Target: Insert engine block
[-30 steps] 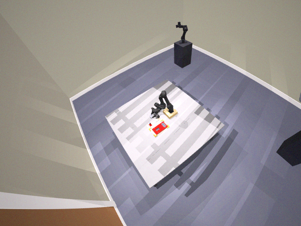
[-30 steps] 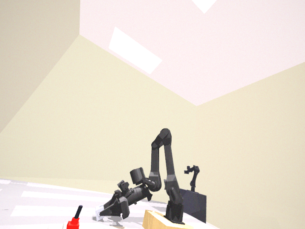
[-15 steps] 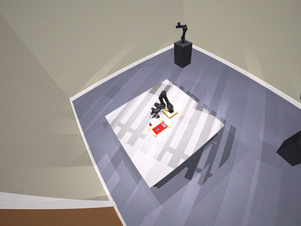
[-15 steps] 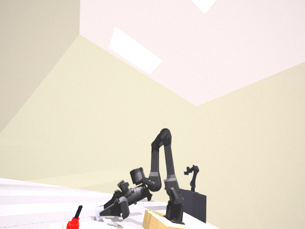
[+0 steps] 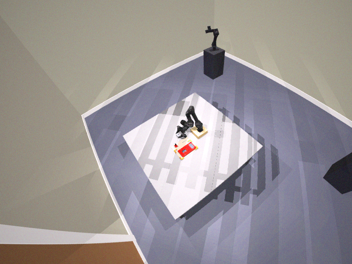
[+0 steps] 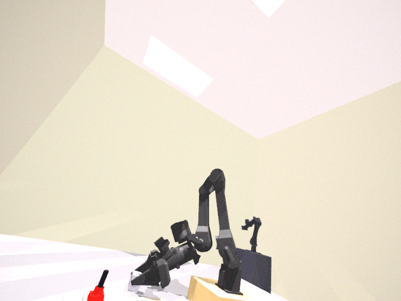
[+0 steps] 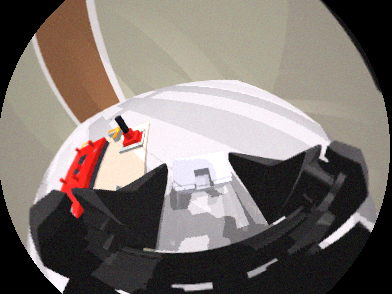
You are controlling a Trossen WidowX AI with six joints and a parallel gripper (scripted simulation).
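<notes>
My gripper tip is now 2 cm past the grey engine block.
</notes>
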